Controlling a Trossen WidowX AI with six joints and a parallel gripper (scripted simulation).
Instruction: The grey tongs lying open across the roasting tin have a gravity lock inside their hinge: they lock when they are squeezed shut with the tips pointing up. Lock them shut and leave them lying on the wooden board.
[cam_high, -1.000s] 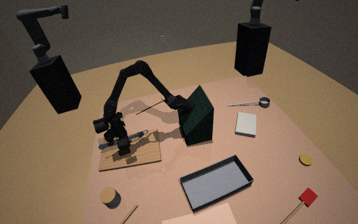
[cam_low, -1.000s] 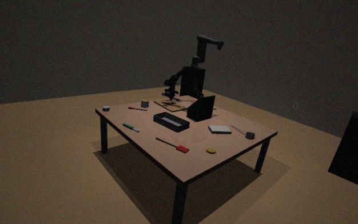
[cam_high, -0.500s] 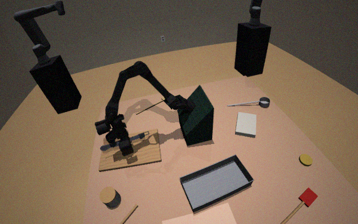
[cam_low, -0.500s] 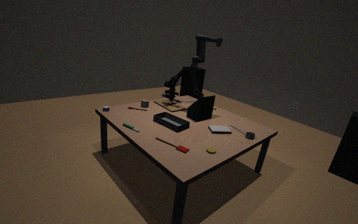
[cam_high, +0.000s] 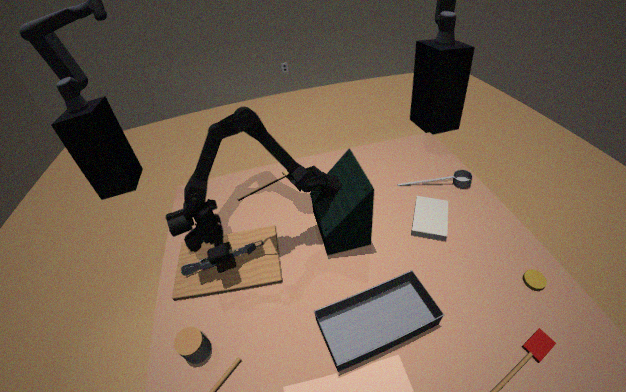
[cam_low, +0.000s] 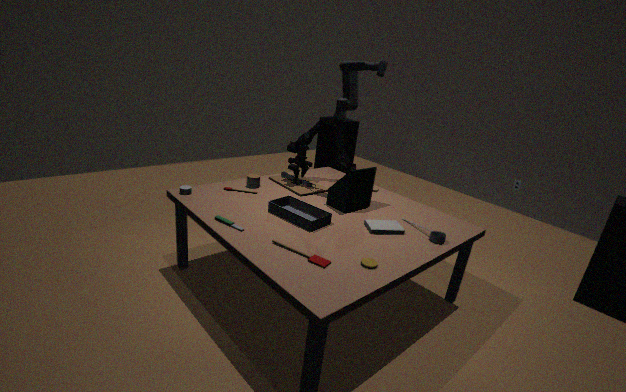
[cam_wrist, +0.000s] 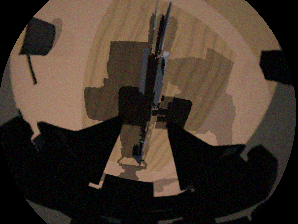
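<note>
The wooden board is 4 cm below my gripper tip. Also, from my gripper tip: tan-topped cylinder (29 cm ahead, 11 cm to the right, 1 cm below); then white block (7 cm ahead, 73 cm to the left, 3 cm below); then roasting tin (36 cm ahead, 39 cm to the left, 2 cm below).
</note>
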